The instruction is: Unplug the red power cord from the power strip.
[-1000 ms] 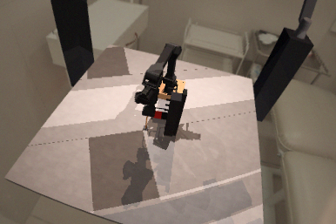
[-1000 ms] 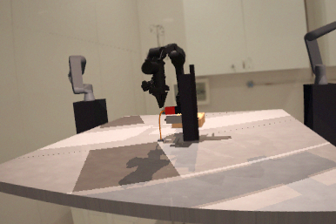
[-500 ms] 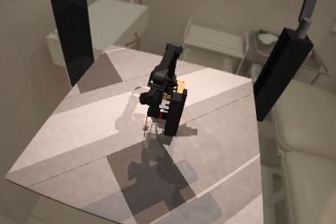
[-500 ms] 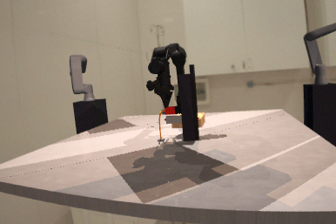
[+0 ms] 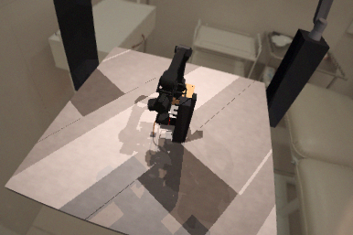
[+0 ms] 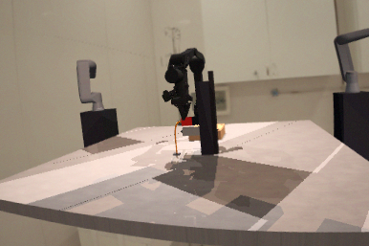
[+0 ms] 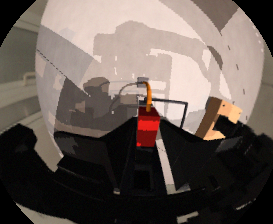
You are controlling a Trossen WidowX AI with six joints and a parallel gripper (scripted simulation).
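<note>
Now: gripper tip 3 cm to the right of the red plug and 1 cm past it.
</note>
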